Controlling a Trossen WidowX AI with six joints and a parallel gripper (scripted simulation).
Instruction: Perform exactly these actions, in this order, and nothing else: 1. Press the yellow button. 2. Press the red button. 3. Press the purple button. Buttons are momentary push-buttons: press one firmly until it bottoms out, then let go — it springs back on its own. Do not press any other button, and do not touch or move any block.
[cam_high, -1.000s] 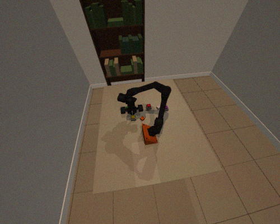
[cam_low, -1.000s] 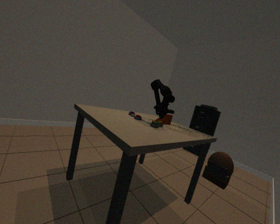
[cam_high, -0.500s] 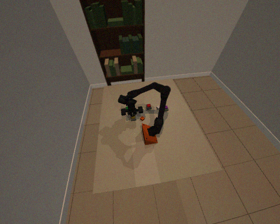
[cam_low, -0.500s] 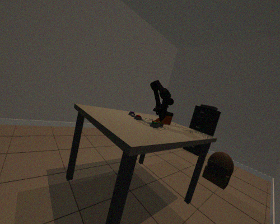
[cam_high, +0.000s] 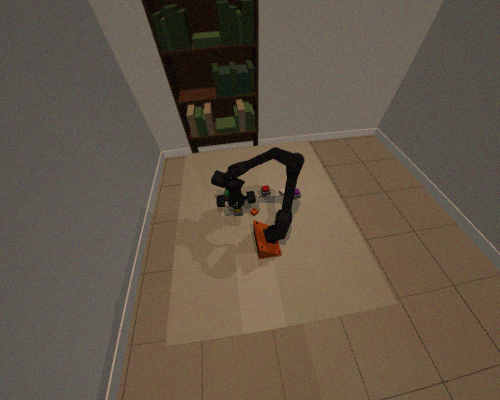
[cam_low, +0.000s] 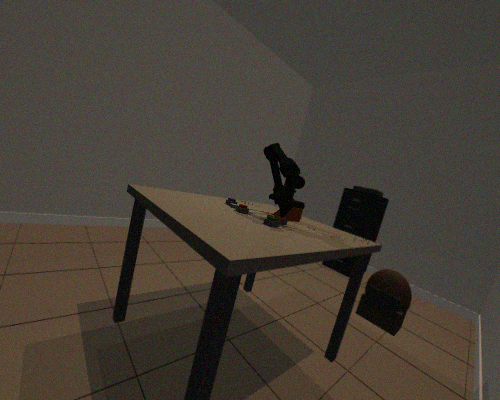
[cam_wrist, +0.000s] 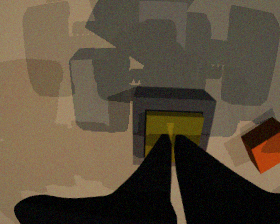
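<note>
Now: gripper tip 1 cm above the yellow button. Round my gripper tip: red button (10 cm ahead, 18 cm to the right); small orange block (2 cm behind, 8 cm to the right, 2 cm below); green button (12 cm ahead, 3 cm to the left).
</note>
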